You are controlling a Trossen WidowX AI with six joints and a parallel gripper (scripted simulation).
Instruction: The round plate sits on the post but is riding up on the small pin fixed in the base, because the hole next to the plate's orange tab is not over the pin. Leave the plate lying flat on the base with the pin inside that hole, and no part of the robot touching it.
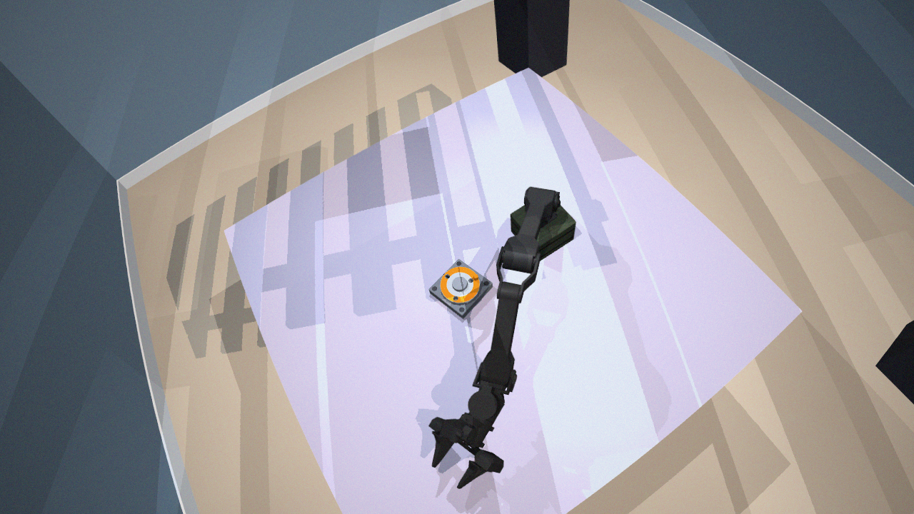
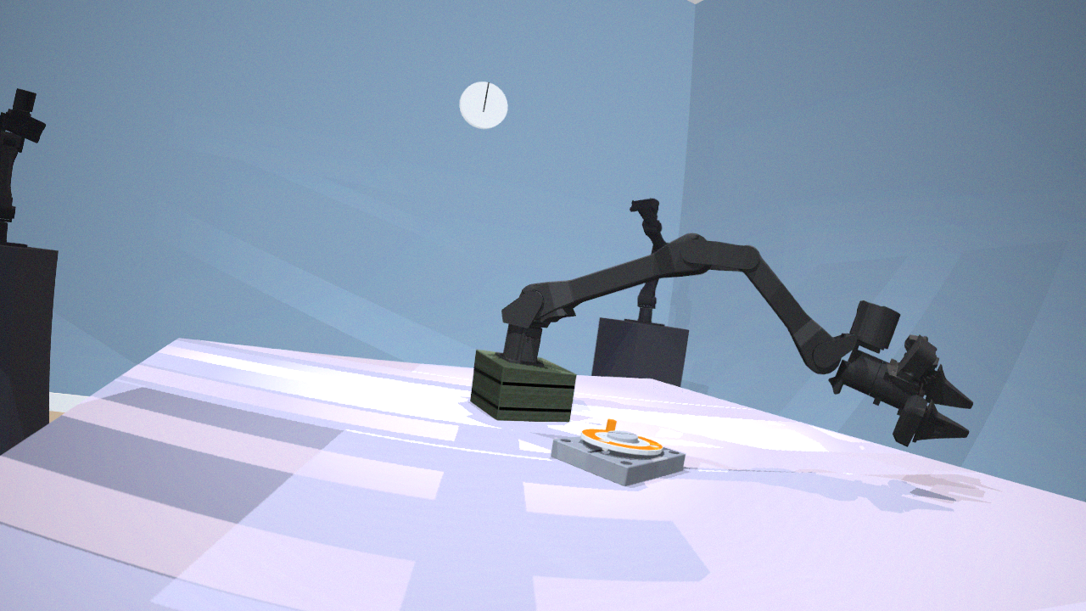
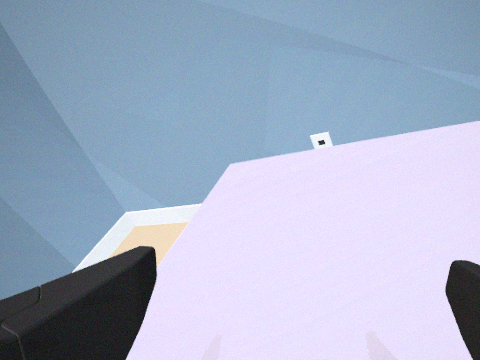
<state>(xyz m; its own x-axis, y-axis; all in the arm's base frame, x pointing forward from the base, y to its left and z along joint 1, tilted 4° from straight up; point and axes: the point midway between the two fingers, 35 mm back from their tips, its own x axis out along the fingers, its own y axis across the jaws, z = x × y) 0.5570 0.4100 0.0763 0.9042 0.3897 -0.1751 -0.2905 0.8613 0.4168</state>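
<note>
Right now the square grey base is 41 cm to the right of my gripper tip, 30 cm behind it and 9 cm below it.
</note>
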